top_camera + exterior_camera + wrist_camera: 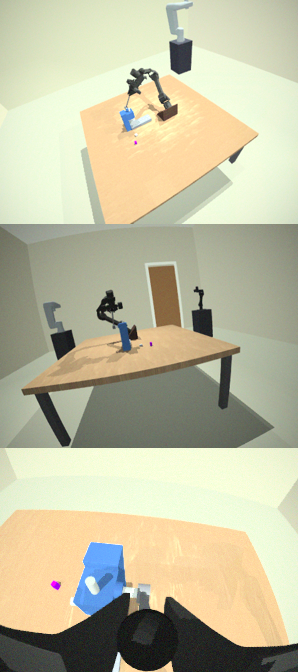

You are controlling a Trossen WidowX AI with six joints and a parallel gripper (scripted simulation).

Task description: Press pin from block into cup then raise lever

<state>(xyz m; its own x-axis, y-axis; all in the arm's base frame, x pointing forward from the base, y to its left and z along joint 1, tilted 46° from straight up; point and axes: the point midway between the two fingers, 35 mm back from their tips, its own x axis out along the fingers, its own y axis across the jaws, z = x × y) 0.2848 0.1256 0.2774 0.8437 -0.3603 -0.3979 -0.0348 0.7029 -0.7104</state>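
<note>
The lever lies 1 cm ahead of my gripper tip, 1 cm to the left of it and 5 cm below it. Also, from my gripper tip: small purple piece 11 cm ahead, 27 cm to the left, 29 cm below.
</note>
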